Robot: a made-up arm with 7 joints. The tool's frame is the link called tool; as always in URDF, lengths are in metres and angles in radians. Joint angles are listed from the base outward.
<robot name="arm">
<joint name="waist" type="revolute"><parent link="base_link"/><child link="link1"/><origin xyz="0 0 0.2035"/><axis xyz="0 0 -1"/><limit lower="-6.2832" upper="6.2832"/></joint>
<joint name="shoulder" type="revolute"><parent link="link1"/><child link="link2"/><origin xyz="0 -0.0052 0.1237"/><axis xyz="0 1 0"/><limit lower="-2.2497" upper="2.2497"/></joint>
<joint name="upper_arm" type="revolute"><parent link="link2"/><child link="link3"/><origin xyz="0 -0.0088 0.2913"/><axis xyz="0 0 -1"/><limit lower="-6.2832" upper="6.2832"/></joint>
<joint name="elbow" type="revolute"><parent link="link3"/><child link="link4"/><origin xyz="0 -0.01 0.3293"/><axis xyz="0 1 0"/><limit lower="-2.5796" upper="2.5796"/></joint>
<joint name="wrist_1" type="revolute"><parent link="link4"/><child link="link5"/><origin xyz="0 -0.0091 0.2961"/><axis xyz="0 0 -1"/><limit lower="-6.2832" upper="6.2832"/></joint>
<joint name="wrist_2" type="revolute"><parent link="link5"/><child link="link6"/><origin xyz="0 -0.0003 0.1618"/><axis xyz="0 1 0"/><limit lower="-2.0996" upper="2.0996"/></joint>
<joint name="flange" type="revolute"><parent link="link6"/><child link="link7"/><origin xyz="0 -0.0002 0.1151"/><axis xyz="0 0 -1"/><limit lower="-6.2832" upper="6.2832"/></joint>
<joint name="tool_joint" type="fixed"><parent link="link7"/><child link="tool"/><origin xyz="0 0 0" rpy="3.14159 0 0"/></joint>
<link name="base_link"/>
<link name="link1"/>
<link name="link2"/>
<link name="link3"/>
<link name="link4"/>
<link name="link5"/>
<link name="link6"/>
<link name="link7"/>
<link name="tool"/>
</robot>
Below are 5 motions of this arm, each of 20 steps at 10 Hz.
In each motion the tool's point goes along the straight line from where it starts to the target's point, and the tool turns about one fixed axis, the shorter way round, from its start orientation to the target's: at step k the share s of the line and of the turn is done. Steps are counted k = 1, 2, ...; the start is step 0. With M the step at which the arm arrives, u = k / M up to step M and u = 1 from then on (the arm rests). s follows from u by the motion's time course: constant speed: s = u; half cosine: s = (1 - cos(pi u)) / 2; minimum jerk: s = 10 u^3 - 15 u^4 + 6 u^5.
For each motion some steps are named. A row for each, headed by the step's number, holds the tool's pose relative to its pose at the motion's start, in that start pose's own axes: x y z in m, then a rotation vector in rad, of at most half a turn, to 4 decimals.
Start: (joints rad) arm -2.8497 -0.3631 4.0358 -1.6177 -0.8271 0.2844 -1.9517
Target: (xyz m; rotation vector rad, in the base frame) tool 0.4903 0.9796 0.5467 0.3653 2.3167 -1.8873
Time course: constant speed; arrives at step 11
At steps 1, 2, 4, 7, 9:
1: 0.0547 0.0458 -0.0270 0.0165 0.0018 -0.1166
2: 0.1095 0.0916 -0.0540 0.0330 0.0037 -0.2332
4: 0.2190 0.1831 -0.1080 0.0661 0.0073 -0.4664
7: 0.3832 0.3205 -0.1890 0.1156 0.0128 -0.8163
9: 0.4927 0.4120 -0.2430 0.1486 0.0165 -1.0495

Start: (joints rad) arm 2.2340 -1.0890 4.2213 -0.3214 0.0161 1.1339 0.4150
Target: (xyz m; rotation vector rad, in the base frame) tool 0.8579 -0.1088 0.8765 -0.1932 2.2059 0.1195
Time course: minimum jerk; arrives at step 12
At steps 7, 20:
7: 0.6111 0.1431 -0.0691 1.3553 -1.0758 0.4825
20: 0.9354 0.2190 -0.1057 2.0743 -1.6466 0.7385

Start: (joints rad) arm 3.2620 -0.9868 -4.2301 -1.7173 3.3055 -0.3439 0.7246
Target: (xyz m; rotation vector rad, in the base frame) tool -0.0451 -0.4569 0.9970 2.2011 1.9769 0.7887
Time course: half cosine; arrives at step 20
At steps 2, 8, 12, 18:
2: 0.0090 0.0006 -0.0013 0.0048 -0.0197 0.0218
8: 0.1271 0.0086 -0.0184 0.0683 -0.2777 0.3071
12: 0.2407 0.0162 -0.0349 0.1294 -0.5261 0.5818
18: 0.3588 0.0241 -0.0521 0.1929 -0.7841 0.8671

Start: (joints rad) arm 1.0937 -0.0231 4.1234 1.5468 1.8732 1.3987 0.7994
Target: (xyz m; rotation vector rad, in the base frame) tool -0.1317 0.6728 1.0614 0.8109 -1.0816 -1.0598
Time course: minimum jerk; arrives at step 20
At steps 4, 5, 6, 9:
4: 0.0045 0.0154 0.0278 -0.0185 0.0368 -0.0301
5: 0.0080 0.0275 0.0497 -0.0331 0.0658 -0.0538
6: 0.0125 0.0434 0.0783 -0.0521 0.1036 -0.0848
9: 0.0313 0.1082 0.1954 -0.1299 0.2585 -0.2115

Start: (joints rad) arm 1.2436 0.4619 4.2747 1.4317 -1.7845 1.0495 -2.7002
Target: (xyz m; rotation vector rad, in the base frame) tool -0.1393 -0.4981 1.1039 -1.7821 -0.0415 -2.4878
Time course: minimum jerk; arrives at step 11
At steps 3, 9, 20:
3: -0.0640 0.0689 0.0404 0.0985 0.1956 0.0787
9: -0.4740 0.5102 0.2990 0.7296 1.4493 0.5833
20: -0.4963 0.5342 0.3131 0.7639 1.5175 0.6107

